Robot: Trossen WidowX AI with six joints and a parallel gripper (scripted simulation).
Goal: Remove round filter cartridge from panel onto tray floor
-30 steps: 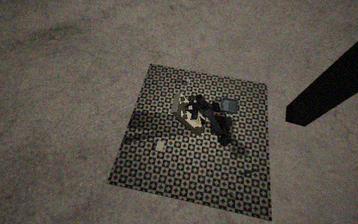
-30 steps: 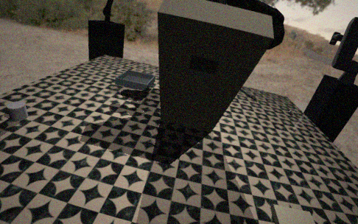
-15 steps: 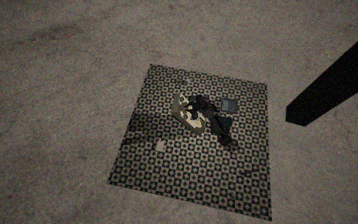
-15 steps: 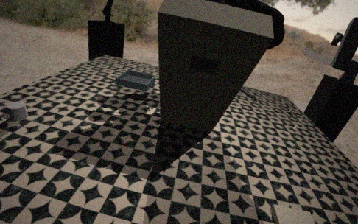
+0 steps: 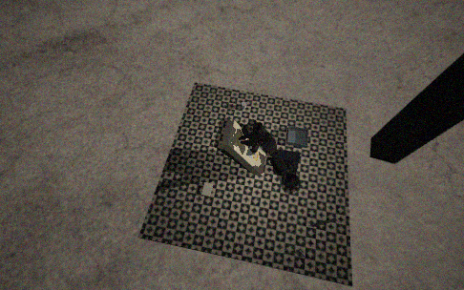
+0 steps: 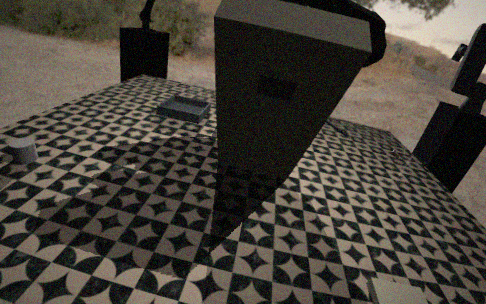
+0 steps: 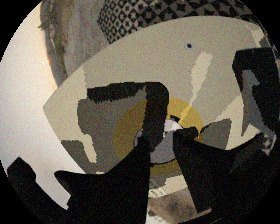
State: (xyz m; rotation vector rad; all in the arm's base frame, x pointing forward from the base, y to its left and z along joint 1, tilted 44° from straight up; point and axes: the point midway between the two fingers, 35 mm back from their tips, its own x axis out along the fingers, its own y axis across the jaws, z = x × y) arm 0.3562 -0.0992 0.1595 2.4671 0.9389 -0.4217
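Right now the round filter cartridge is 1 cm below my gripper tip and 1 cm ahead of it. From my gripper tip the other things lie so: dark tray 39 cm behind, 33 cm to the right, 27 cm below.
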